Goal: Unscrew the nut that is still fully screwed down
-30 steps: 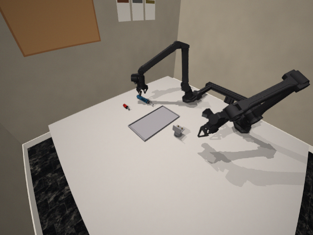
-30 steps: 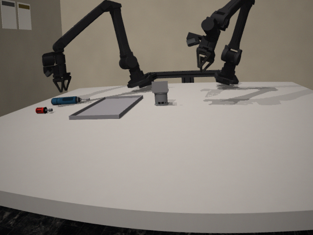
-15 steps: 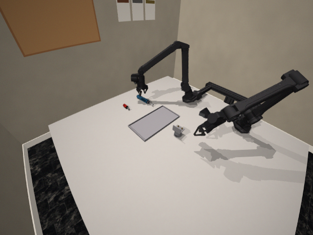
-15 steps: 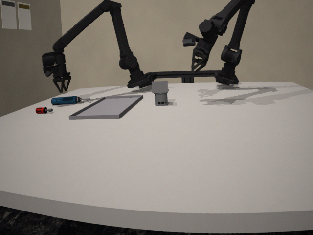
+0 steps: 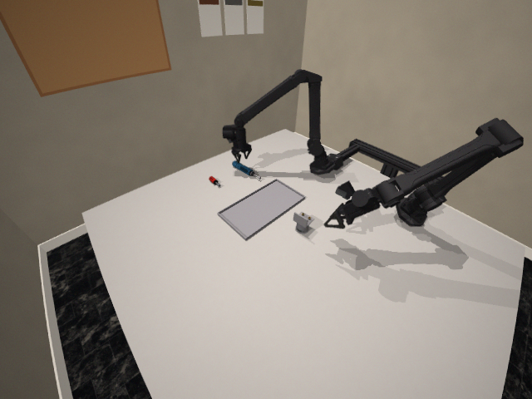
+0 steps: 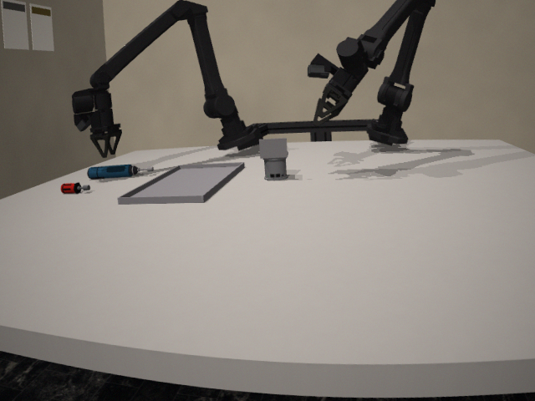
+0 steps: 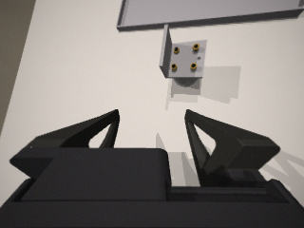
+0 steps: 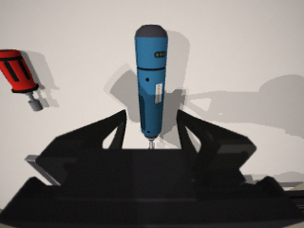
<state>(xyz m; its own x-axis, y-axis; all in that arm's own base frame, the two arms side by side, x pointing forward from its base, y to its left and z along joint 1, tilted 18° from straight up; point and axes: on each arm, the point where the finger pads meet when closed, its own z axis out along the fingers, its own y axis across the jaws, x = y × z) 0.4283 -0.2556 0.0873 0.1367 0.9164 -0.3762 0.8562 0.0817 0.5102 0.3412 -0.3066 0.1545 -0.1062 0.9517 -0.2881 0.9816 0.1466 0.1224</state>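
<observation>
Now: left hand 120 mm to the left of the l-shaped bracket, 80 mm above it and 10 mm past it. Also, from my left hand: short red-handled tool (690 mm to the right, 140 mm below, 80 mm ahead); then joint module (120 mm to the right, 120 mm below, 10 mm behind); then grey tray (360 mm to the right, 150 mm below, 20 mm ahead).
</observation>
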